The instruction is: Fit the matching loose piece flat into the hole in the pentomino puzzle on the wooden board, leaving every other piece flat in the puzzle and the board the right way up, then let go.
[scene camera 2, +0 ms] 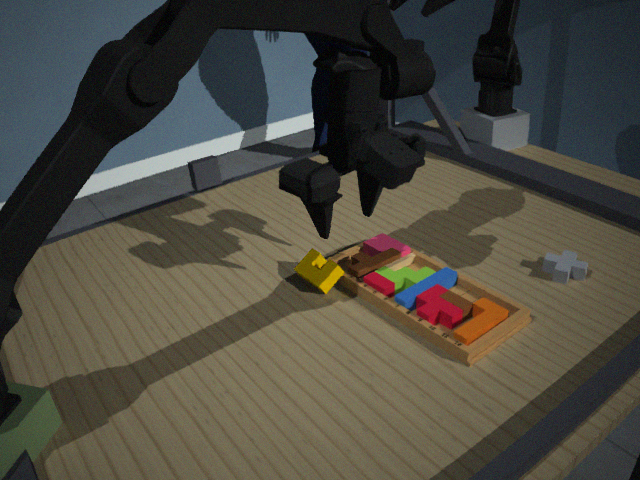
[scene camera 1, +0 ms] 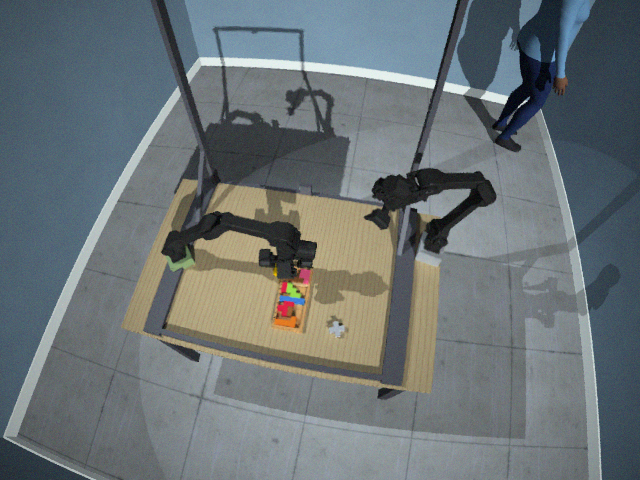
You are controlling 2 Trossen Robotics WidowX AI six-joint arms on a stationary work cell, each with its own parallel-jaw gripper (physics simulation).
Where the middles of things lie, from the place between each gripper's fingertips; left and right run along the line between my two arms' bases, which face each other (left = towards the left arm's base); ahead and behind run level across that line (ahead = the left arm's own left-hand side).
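Labels:
My right gripper: 2 cm past the yellow notched piece (scene camera 2: 324, 279), 3 cm to the left of it, 6 cm above it. From my right hand: wooden board (scene camera 2: 519, 316), 2 cm to the left, 10 cm ahead, 7 cm below; green piece (scene camera 2: 405, 277), 2 cm to the left, 7 cm ahead, 6 cm below; brown piece (scene camera 2: 362, 264), 3 cm to the left, 2 cm ahead, 6 cm below.
My left hand: 12 cm short of the brown piece, 26 cm to the left of it, 28 cm above it. From my left hand: yellow notched piece, 8 cm ahead, 32 cm to the right, 28 cm below; green piece, 18 cm ahead, 27 cm to the right, 28 cm below; wooden board, 20 cm ahead, 27 cm to the right, 29 cm below.

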